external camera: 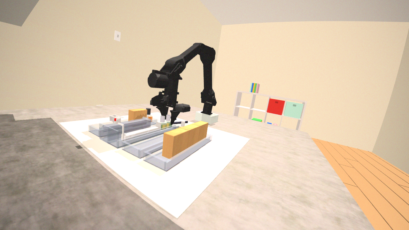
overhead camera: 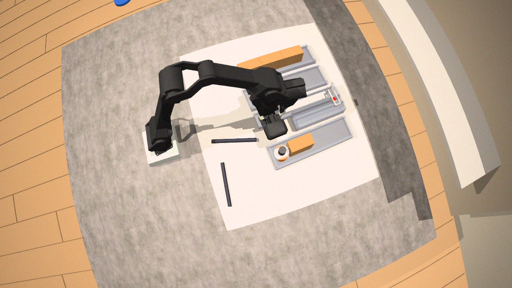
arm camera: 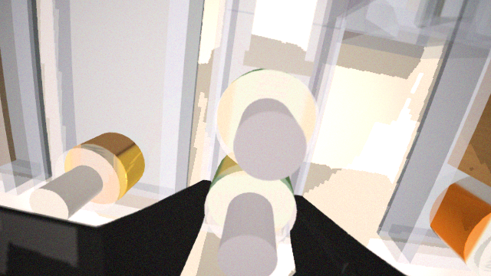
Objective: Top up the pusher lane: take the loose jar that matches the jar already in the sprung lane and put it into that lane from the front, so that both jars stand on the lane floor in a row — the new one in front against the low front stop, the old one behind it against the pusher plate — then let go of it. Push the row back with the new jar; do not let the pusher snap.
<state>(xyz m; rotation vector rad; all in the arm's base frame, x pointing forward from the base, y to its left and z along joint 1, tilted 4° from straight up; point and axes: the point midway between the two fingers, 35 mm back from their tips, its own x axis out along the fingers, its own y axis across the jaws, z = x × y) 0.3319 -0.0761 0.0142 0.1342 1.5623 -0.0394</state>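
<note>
My gripper tip is now 140 mm short of the sprung lane, 40 mm to the left of it and 10 mm above it. Also, from my gripper tip: red mark 220 mm ahead, 60 mm to the right, 40 mm above.
</note>
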